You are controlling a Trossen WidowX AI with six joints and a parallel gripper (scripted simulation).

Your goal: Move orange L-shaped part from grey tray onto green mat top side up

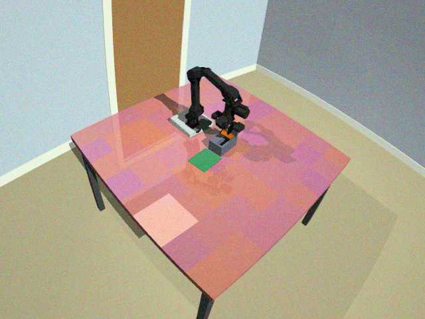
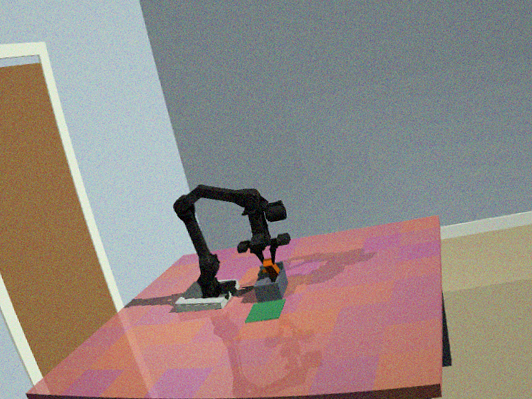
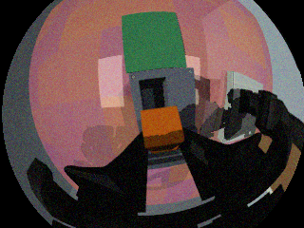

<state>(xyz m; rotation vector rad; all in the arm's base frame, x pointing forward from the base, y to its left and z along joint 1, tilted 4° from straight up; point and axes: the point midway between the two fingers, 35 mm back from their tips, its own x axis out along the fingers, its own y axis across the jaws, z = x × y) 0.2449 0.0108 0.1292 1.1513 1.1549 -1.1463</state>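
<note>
The green mat lies 1 cm behind my gripper tip, 14 cm to the right of it and 13 cm below it. Also, from my gripper tip: orange L-shaped part: 2 cm behind, 3 cm to the left, 3 cm below.
</note>
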